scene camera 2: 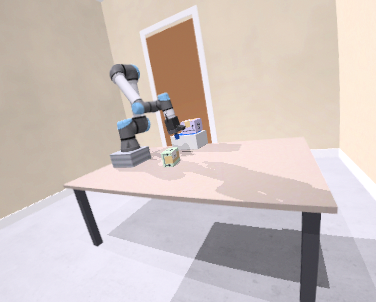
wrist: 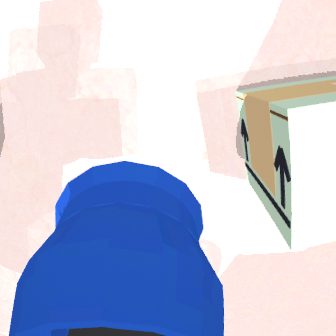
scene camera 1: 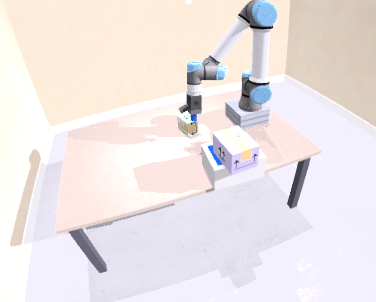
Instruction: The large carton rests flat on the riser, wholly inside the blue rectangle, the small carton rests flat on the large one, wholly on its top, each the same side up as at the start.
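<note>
The large lilac carton (scene camera 1: 236,151) (scene camera 2: 193,125) rests upright on the white riser (scene camera 1: 208,167) (scene camera 2: 199,141). Blue rectangle (scene camera 1: 214,154) shows along the carton's left side in scene camera 1; its other edges there are hidden, so I cannot tell if the carton is wholly inside. The small green carton (scene camera 1: 188,128) (scene camera 2: 171,157) (wrist: 281,140) is on the table, apart from the riser, and appears to lie on its side: its arrows run sideways in the wrist view. My blue suction cup (scene camera 1: 194,119) (scene camera 2: 176,136) (wrist: 127,185) is open and empty, beside and above the small carton.
The arm's grey striped pedestal (scene camera 1: 247,118) (scene camera 2: 130,158) stands on the table (scene camera 1: 110,185) (scene camera 2: 250,172), behind the riser in scene camera 1. The riser stands near the table's front edge in that view. Shadows of the arm fall across the tabletop.
</note>
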